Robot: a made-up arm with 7 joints.
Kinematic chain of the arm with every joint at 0, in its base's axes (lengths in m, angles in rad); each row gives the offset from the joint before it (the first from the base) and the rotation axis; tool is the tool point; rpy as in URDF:
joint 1: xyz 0.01 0 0.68 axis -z
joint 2: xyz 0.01 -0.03 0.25 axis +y
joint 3: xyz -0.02 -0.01 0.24 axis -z
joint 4: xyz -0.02 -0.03 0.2 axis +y
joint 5: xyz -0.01 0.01 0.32 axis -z
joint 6: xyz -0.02 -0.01 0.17 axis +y
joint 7: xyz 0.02 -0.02 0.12 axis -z
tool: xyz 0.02 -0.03 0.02 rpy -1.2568 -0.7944 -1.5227
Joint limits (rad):
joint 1: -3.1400..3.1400
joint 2: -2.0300..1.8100
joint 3: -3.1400..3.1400
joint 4: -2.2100..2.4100
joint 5: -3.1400..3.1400
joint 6: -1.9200..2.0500
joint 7: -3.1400..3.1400
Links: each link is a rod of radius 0.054 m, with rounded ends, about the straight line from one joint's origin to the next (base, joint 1, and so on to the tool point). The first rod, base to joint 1, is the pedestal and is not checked.
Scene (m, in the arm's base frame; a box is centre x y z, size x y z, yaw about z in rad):
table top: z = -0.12
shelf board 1: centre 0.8 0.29 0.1 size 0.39 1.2 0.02 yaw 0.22
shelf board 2: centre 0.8 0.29 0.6 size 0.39 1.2 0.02 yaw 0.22
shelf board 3: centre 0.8 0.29 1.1 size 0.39 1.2 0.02 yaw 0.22
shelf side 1: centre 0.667 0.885 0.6 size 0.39 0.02 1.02 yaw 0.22
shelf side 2: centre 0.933 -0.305 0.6 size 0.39 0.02 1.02 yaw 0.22
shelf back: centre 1 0.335 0.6 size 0.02 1.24 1.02 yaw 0.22
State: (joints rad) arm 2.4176 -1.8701 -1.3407 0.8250 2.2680 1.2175 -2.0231
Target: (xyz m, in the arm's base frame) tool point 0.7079 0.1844 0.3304
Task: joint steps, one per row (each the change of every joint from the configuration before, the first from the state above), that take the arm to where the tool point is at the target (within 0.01 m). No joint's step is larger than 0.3 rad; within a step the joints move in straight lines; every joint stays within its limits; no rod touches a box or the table.
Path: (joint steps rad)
1: 0.1806 -0.0386 -0.0982 0.2418 0.0649 0.0640 0.1220
2: 0.1806 -0.0387 -0.0982 0.2419 0.0649 0.0640 0.1220
3: 0.1806 -0.0386 -0.0983 0.2418 0.0649 0.0640 0.1220
4: 0.1806 -0.0387 -0.0982 0.2419 0.0650 0.0640 0.1219
5: -0.1634 -0.0013 -0.1619 -0.2283 -0.0216 -0.2098 -0.1420
6: -0.1634 -0.0013 -0.1619 -0.2284 -0.0215 -0.2098 -0.1420
7: -0.1634 -0.0014 -0.1619 -0.2283 -0.0216 -0.2098 -0.1420
8: -0.1635 -0.0013 -0.1620 -0.2283 -0.0215 -0.2098 -0.1420

